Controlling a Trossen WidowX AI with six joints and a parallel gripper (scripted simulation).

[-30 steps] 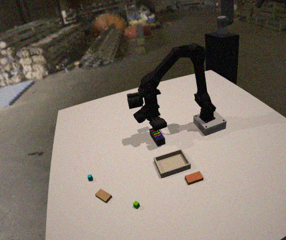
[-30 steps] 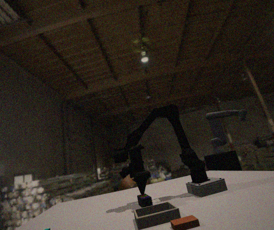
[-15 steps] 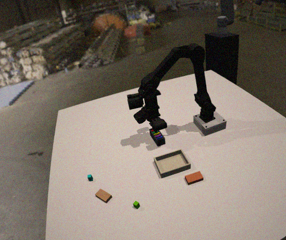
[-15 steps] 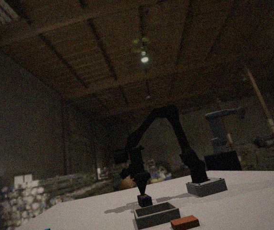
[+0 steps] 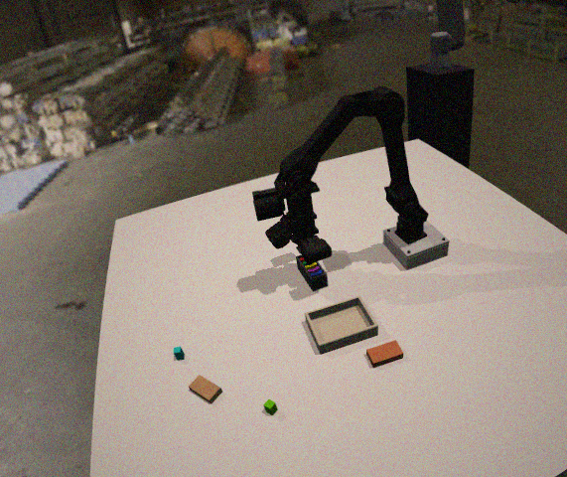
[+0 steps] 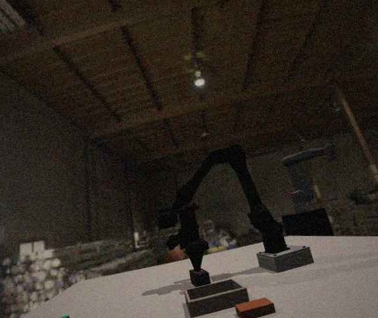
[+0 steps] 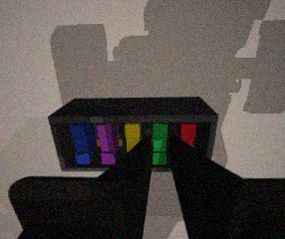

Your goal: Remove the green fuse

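The red fuse lies 2 cm to the right of my gripper tip and 1 cm below it. Also, from my gripper tip: yellow fuse 2 cm to the left, 1 cm below; green fuse 1 cm below; purple fuse 3 cm to the left, 1 cm below.
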